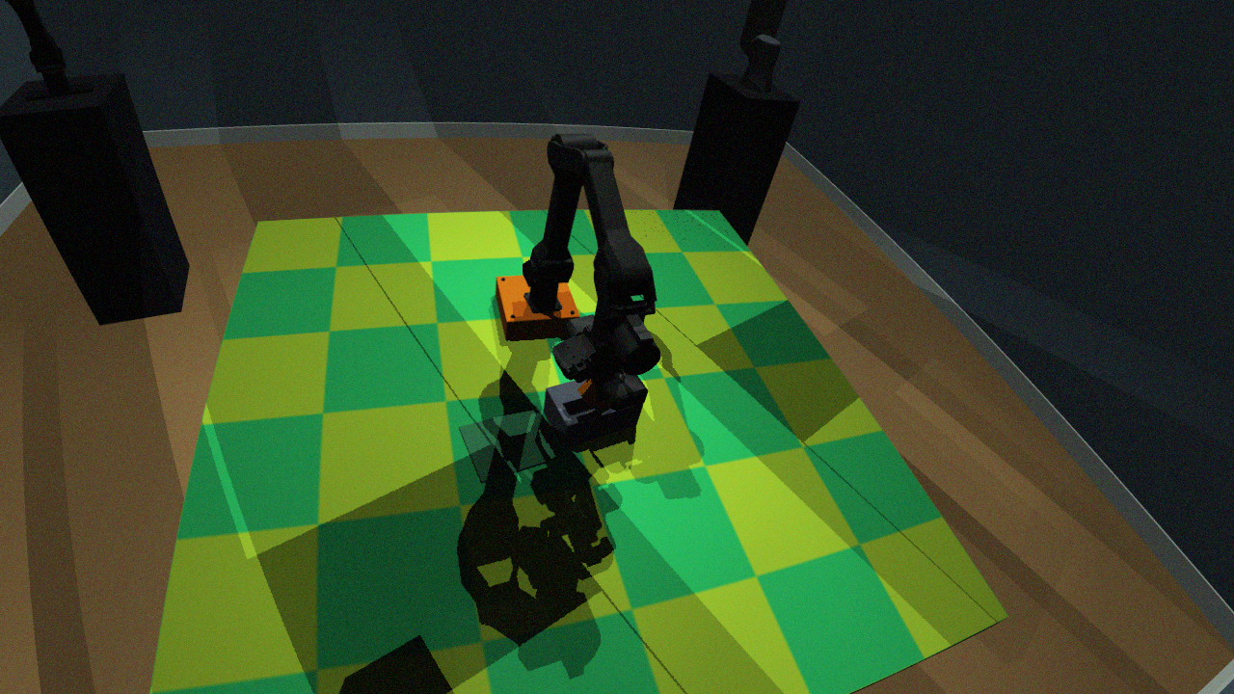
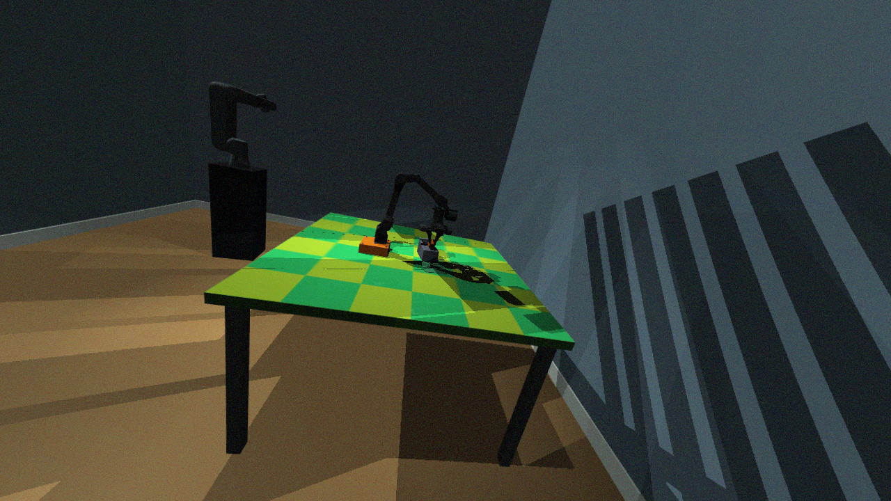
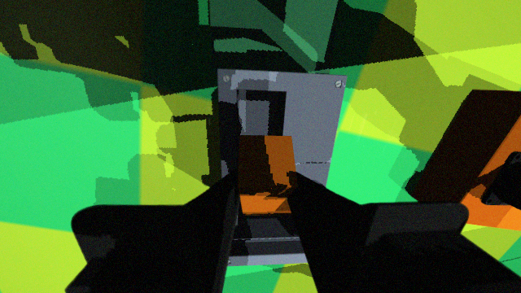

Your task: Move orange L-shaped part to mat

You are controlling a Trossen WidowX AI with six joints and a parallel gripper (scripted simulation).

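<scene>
Right now my gripper tip is 150 mm to the left of the green mat and 100 mm above it. From my gripper tip the other things lie so: orange L-shaped part: 20 mm behind, 30 mm to the left, 30 mm below.
</scene>
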